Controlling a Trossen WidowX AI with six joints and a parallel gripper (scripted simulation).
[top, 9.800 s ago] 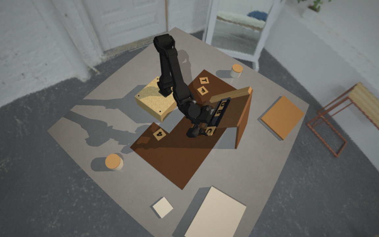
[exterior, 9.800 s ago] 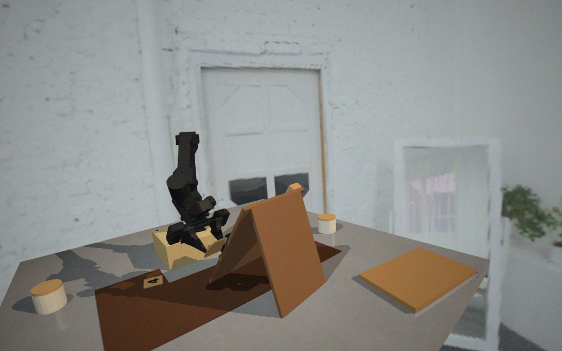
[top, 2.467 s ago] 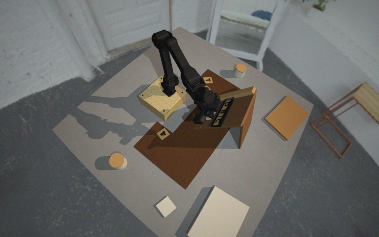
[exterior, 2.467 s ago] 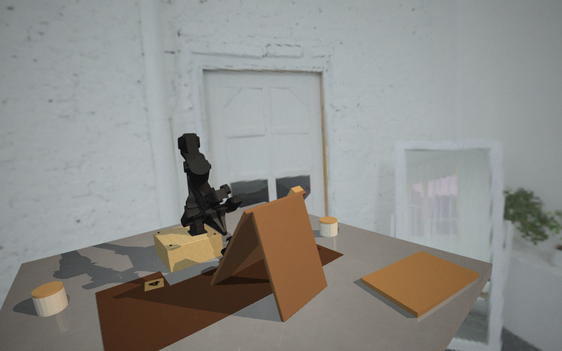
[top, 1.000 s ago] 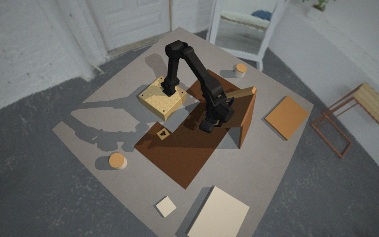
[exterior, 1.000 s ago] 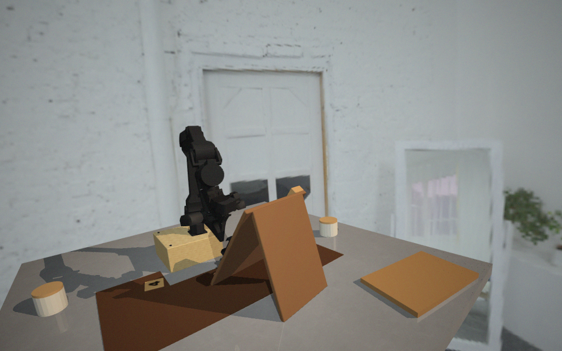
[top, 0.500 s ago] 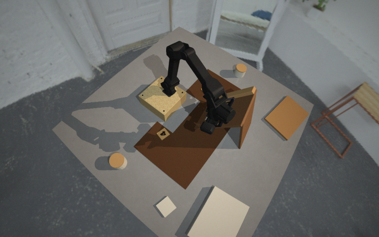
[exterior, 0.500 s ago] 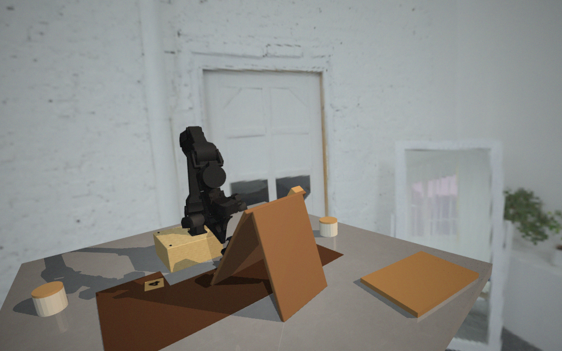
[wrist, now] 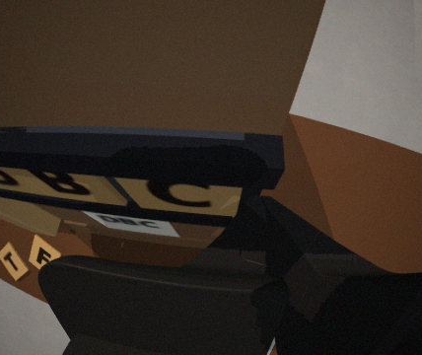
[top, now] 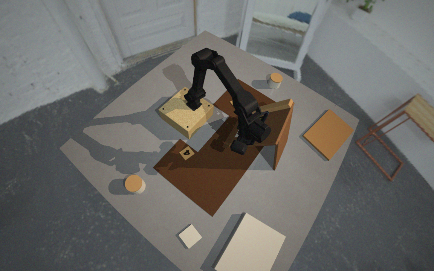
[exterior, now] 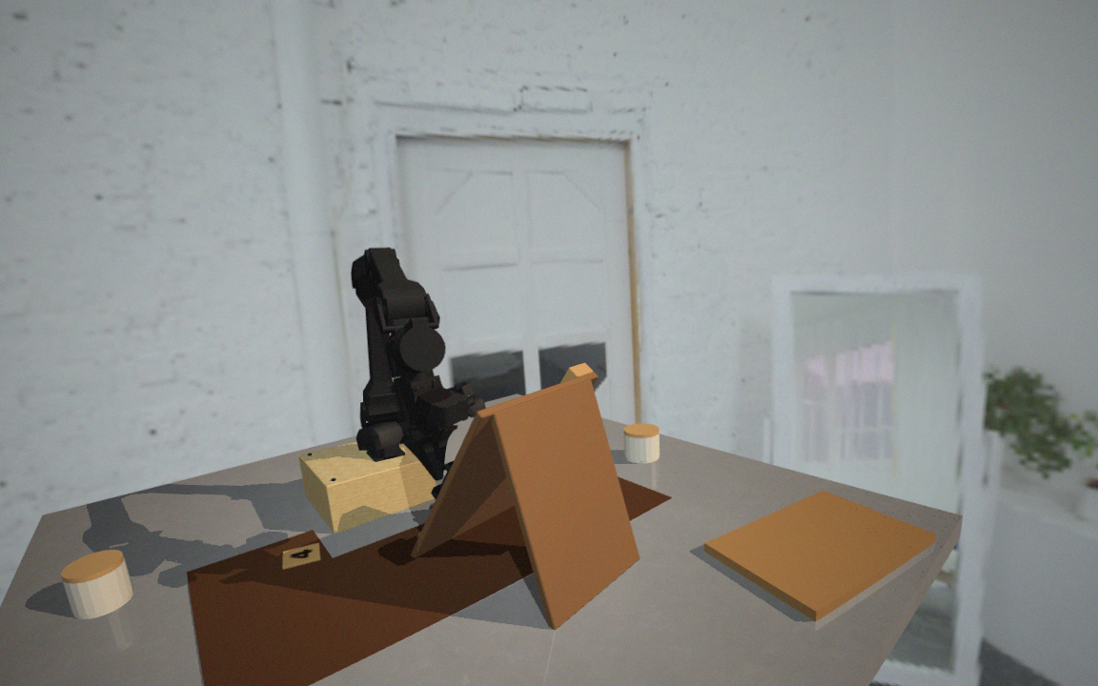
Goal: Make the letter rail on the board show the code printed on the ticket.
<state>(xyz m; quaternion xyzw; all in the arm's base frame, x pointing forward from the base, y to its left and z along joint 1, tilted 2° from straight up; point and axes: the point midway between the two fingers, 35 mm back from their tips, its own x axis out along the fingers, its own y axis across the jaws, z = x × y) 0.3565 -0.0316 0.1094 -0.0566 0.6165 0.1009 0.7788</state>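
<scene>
The C tile lies 4 cm to the left of my gripper tip. The rest, counted from my gripper tip: brown mat (16 cm behind, 3 cm to the left, 17 cm below); then D tile (3 cm behind, 15 cm to the left); then white ticket (7 cm behind, 8 cm to the left, 8 cm below).
</scene>
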